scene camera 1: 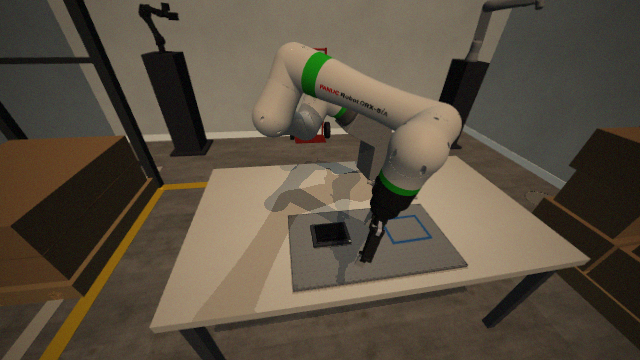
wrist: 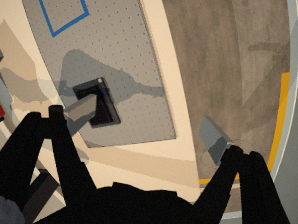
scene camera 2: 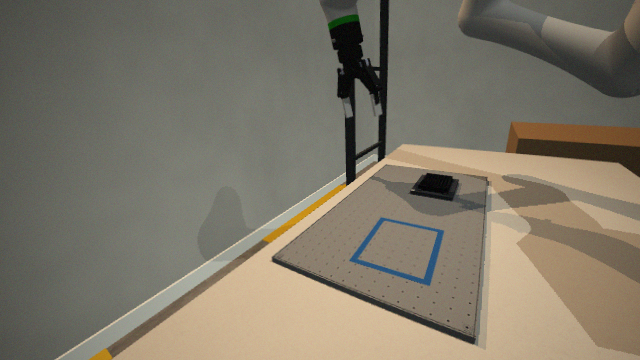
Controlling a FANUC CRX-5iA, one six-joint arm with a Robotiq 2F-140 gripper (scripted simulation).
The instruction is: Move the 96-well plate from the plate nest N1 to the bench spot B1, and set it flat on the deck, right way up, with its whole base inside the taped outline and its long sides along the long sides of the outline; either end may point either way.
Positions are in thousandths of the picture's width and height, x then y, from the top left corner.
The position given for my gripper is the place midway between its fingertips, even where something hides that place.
Note:
I see my gripper (scene camera 2: 566, 324).
My gripper is seen too in scene camera 1 (scene camera 1: 568, 676) and in the wrist view (wrist: 502, 516).

